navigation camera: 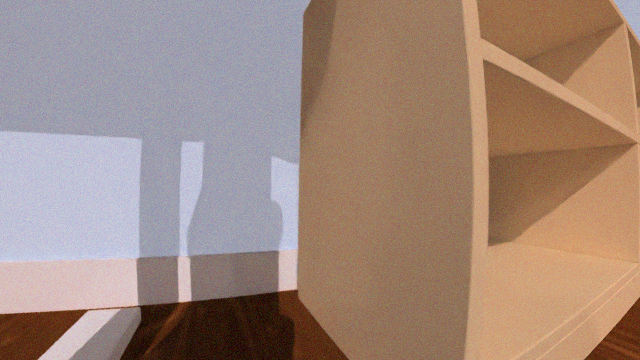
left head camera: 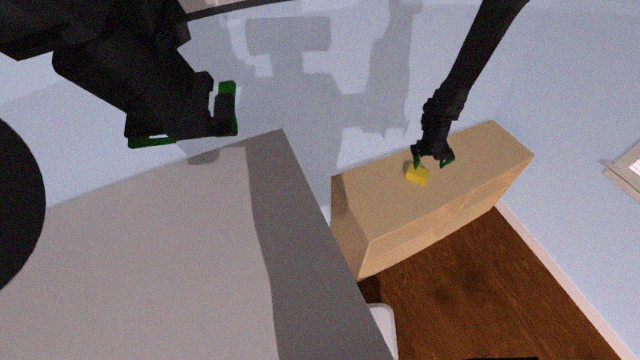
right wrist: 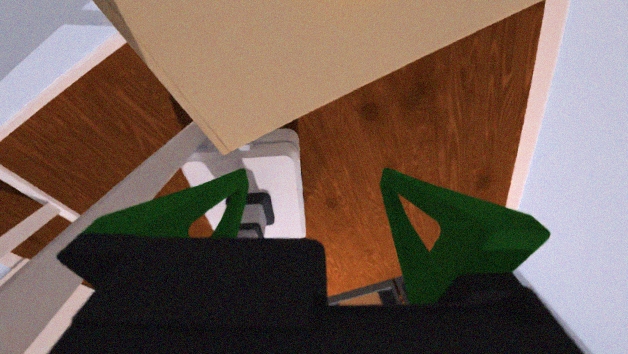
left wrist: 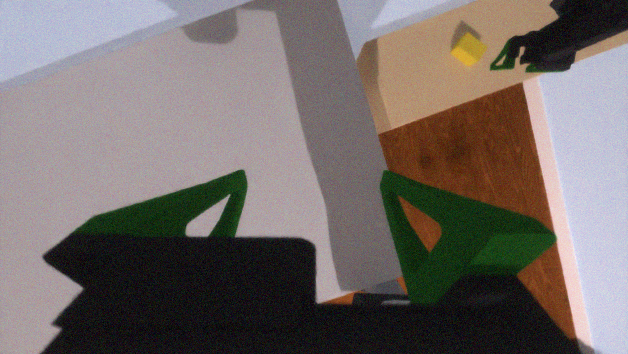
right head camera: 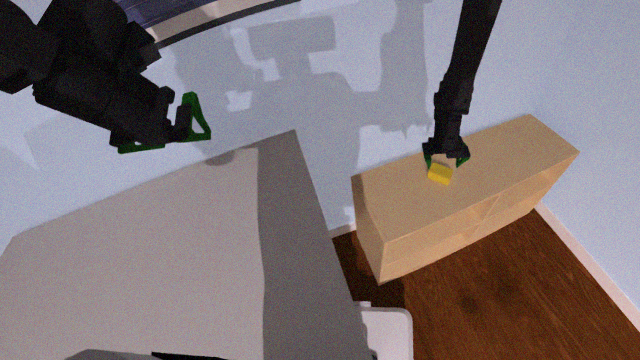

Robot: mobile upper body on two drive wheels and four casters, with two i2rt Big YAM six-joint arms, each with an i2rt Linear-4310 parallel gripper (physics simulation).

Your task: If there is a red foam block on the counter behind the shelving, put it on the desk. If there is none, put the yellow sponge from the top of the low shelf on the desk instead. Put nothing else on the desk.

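The yellow sponge lies on top of the low wooden shelf. My right gripper is open and empty, above the shelf. In the left wrist view it is to the right of the sponge, apart from it; the right wrist view does not show the sponge. My left gripper is open above the pale grey desk. No red foam block or counter shows.
The white robot base is between the desk and the shelf. The brown wooden floor meets the wall at a pale skirting board. A white beam is at lower left in the navigation view.
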